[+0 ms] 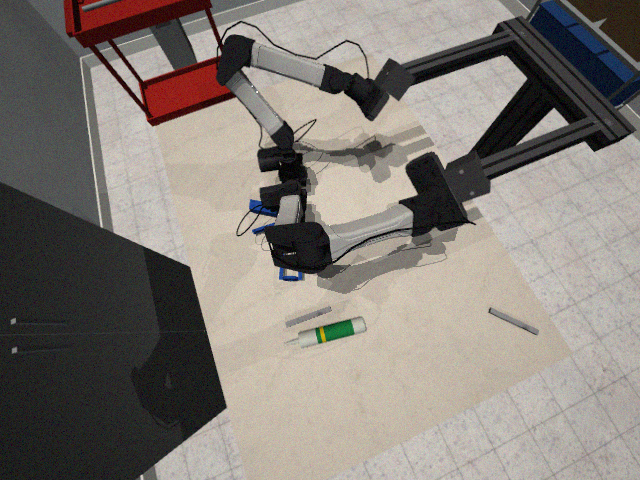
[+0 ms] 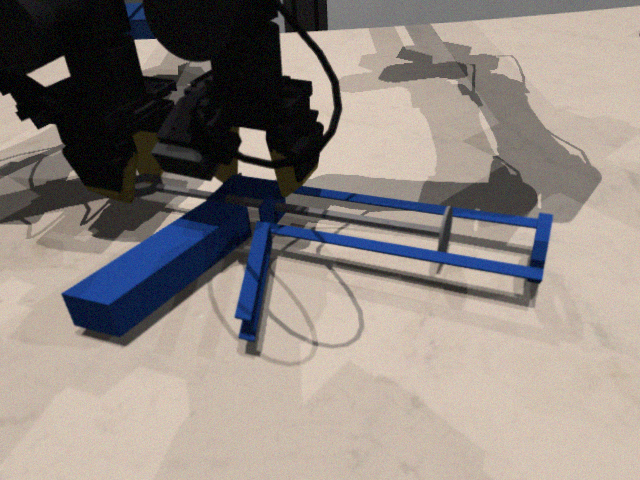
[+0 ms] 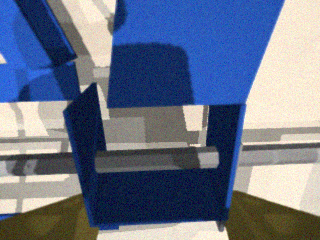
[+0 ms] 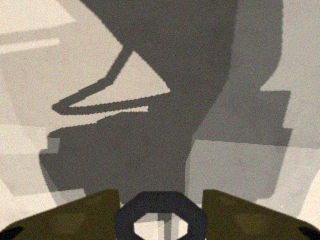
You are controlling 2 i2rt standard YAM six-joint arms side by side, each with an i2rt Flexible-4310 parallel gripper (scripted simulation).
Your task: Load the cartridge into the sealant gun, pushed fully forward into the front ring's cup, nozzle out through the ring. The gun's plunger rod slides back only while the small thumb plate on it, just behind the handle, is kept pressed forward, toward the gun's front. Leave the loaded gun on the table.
Observation:
In view: the left gripper [image 2: 259,189], the right gripper [image 2: 138,192], a blue sealant gun [image 2: 115,298] and a cartridge [image 1: 346,328].
The blue sealant gun is seen too in image 3 [image 3: 156,60]. The left gripper also shows in image 3 [image 3: 161,200]. The right gripper also shows in image 4 [image 4: 160,199]. Image 2 misses the cartridge: it is out of frame. Image 3 misses the cartridge: it is out of frame.

